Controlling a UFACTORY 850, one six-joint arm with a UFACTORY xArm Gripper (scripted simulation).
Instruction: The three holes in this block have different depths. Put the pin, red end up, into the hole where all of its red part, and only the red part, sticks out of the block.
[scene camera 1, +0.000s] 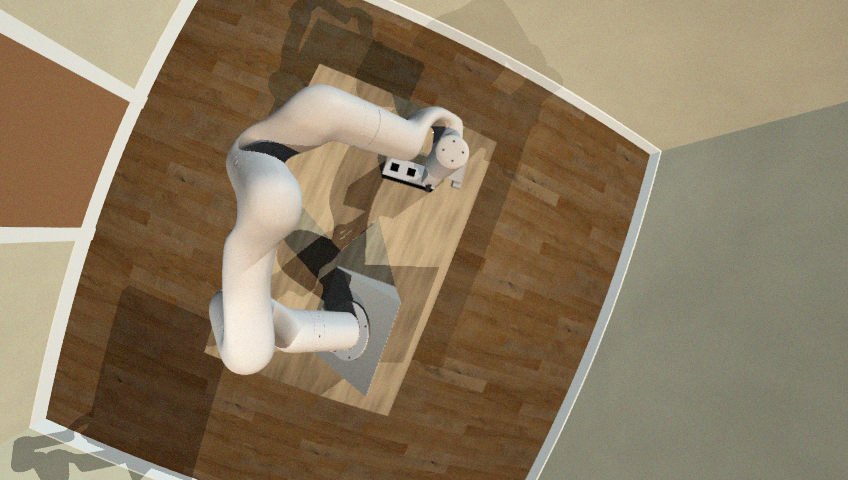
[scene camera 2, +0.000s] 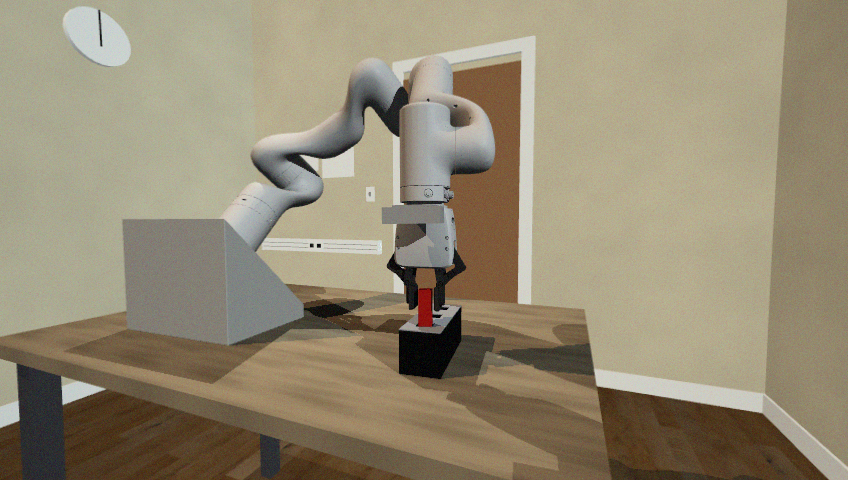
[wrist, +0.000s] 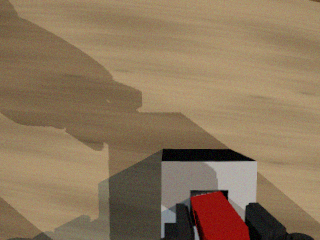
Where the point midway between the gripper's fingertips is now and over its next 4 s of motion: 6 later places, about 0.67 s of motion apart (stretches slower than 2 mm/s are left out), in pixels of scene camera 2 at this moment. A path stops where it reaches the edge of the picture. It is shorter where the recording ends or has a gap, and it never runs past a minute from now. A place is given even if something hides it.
My gripper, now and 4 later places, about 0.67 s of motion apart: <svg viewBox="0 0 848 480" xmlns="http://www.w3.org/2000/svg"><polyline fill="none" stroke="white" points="425,308 425,299 426,291 426,270 417,232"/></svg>
